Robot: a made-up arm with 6 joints.
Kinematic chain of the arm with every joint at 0, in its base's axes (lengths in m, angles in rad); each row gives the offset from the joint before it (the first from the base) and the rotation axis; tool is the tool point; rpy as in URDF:
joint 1: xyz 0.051 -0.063 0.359 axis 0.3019 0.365 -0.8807
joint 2: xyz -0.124 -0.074 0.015 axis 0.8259 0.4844 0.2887
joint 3: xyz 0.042 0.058 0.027 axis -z
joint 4: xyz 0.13 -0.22 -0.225 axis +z
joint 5: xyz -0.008 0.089 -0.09 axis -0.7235 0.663 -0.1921
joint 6: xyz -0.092 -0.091 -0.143 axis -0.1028 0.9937 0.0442
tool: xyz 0.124 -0.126 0.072 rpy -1.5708 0 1.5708
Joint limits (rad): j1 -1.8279..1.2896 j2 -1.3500..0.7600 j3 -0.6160..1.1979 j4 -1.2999..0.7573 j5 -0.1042..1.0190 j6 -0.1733..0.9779
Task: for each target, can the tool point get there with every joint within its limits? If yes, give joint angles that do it. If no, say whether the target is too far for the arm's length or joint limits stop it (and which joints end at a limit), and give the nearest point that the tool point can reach.
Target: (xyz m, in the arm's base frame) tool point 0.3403 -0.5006 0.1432
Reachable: yes | joints -0.7493 -0.3552 0.2387 -1.1198 0.1087 0.8479
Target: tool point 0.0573 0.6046 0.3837
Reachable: no: joint limits stop it (at a limit: joint 1, joint 2, joint 3, joint 4, joint 6) | nearest point -0.0858 0.4925 0.3956 | short by 0.182 m
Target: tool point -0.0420 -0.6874 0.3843
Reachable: yes | joints -0.2155 -1.0257 0.7179 0.5262 0.4525 0.7832
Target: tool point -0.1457 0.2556 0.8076
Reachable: no: joint limits stop it (at a limit: joint 1, joint 2, joint 3, joint 4, joint 5) | nearest point 0.0456 0.1269 0.7974 | short by 0.231 m
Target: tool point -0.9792 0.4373 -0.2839
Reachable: no: too far | nearest point -0.4689 0.1857 0.0424 | short by 0.656 m
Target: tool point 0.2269 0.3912 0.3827
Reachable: no: joint limits stop it (at a limit: joint 1, joint 3, joint 4) | nearest point 0.2977 0.2876 0.3968 | short by 0.126 m
